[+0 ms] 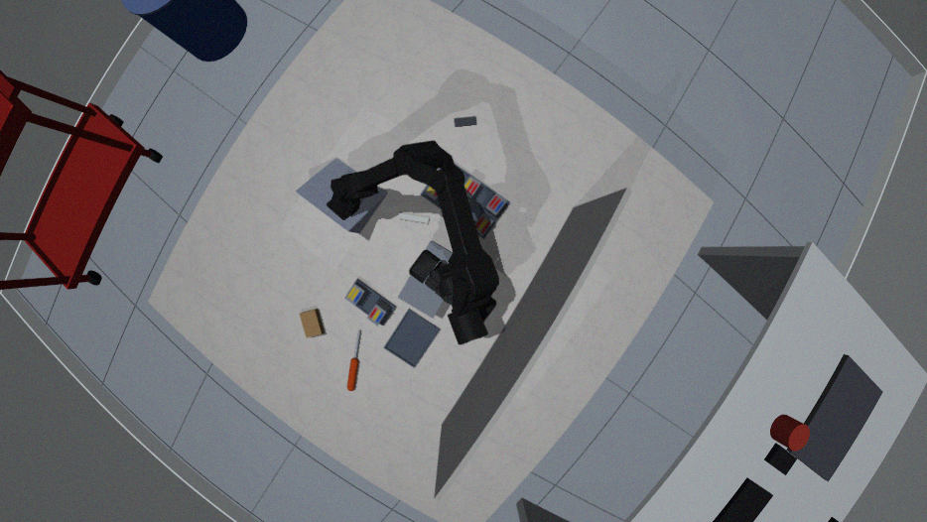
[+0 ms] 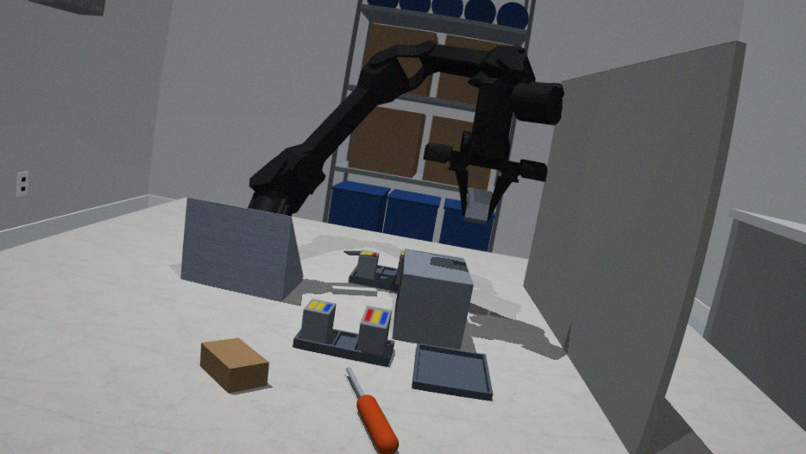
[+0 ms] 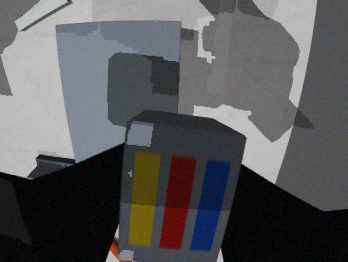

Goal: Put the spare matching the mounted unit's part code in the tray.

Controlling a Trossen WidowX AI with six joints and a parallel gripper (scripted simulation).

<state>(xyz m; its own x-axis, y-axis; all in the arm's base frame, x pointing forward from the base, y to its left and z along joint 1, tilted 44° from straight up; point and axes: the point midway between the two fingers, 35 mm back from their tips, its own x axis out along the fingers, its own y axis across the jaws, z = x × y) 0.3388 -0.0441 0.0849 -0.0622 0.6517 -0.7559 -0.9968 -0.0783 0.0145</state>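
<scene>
Now: gripper tip 10 mm short of the dark tray, 190 mm to the left of it and 180 mm above it. Round my gripper tip: tall grey panel 180 mm ahead, 10 mm to the left, 40 mm above; grey spare block 30 mm above; mounted unit 50 mm behind, 10 mm to the right, 130 mm below.
</scene>
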